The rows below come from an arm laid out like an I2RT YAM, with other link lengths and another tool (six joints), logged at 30 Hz.
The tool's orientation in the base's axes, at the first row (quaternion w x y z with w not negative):
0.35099, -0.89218, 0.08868, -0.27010
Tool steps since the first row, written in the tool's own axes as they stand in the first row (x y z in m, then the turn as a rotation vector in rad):
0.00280, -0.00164, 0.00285, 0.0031, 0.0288, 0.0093
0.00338, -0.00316, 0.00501, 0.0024, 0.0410, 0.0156
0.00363, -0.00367, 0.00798, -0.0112, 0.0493, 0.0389
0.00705, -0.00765, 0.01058, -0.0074, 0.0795, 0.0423
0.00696, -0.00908, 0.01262, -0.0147, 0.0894, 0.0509
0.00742, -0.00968, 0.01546, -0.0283, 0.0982, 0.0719
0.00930, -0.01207, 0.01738, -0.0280, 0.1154, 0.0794
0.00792, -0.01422, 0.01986, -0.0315, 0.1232, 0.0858
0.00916, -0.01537, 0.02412, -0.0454, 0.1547, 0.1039
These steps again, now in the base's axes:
0.00385, 0.00188, 0.00055, 0.0086, -0.0170, -0.0238
0.00546, 0.00405, 0.00050, 0.0118, -0.0221, -0.0361
0.00727, 0.00606, -0.00085, 0.0133, -0.0100, -0.0616
0.01143, 0.00931, 0.00169, 0.0193, -0.0316, -0.0824
0.01242, 0.01158, 0.00137, 0.0182, -0.0314, -0.0974
0.01433, 0.01350, 0.00025, 0.0185, -0.0210, -0.1218
0.01688, 0.01572, 0.00148, 0.0234, -0.0295, -0.1378
0.01700, 0.01922, 0.00084, 0.0241, -0.0303, -0.1484
0.02032, 0.02211, -0.00045, 0.0233, -0.0383, -0.1865

